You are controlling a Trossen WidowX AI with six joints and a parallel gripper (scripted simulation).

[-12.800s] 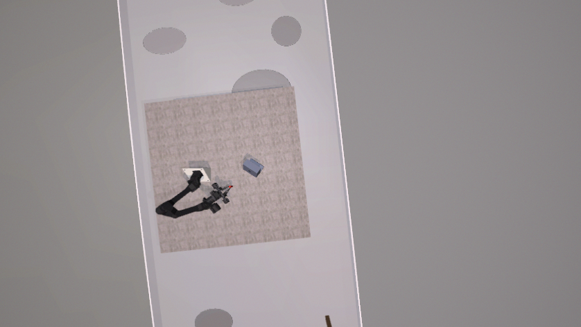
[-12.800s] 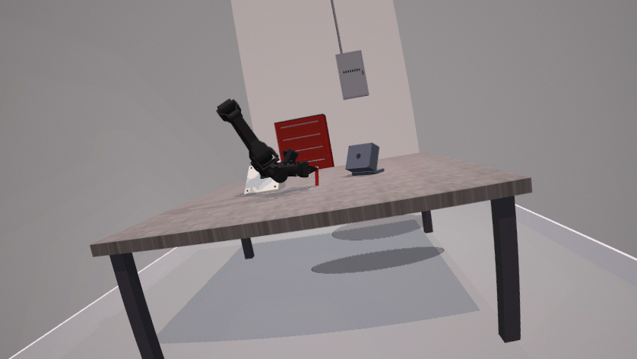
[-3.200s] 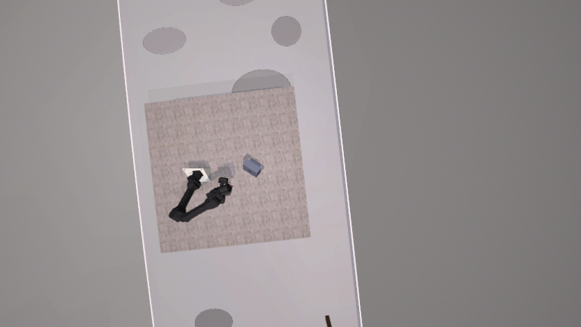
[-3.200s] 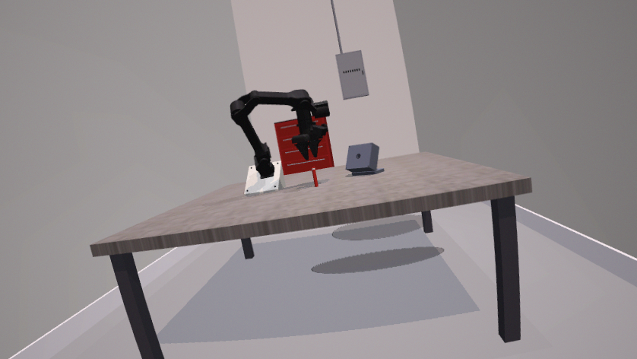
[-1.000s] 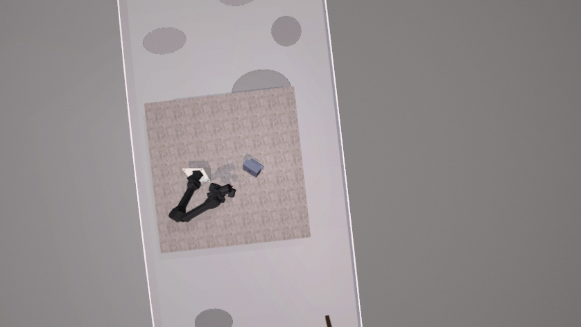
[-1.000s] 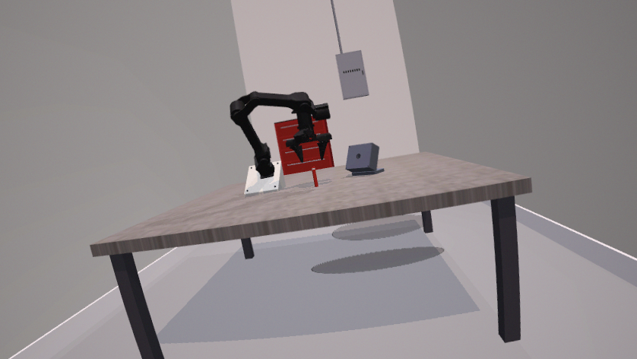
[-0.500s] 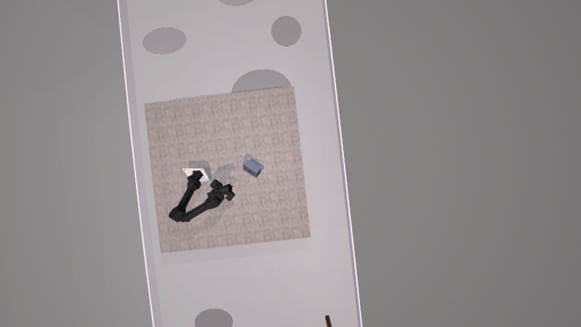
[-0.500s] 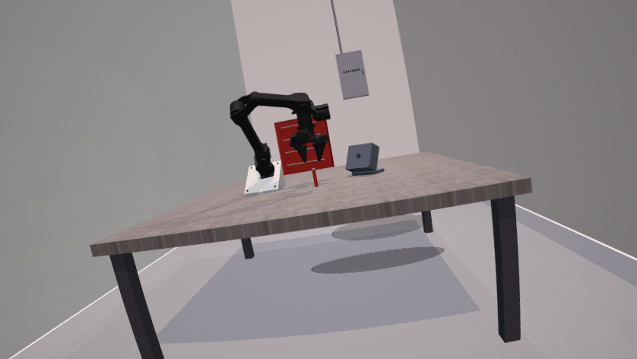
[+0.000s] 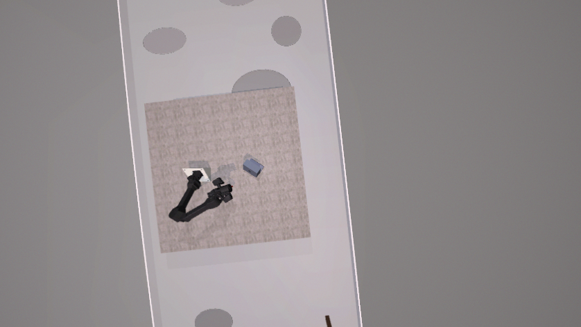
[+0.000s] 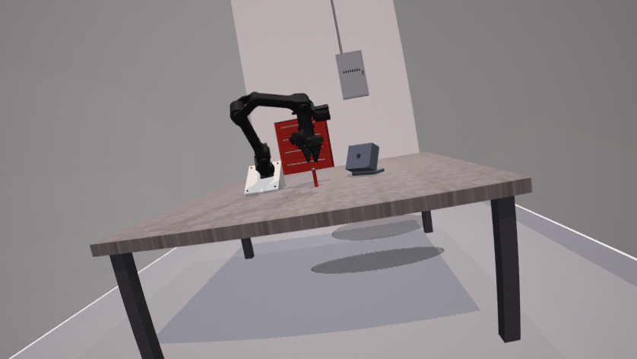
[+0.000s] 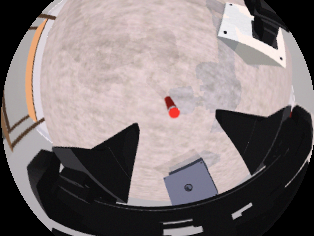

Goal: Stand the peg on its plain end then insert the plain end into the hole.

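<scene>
Now: gripper tip 4 cm above the red peg. Also, from my gripper tip: sloped panel: 20 cm ahead, 14 cm to the left, 3 cm below.
</scene>
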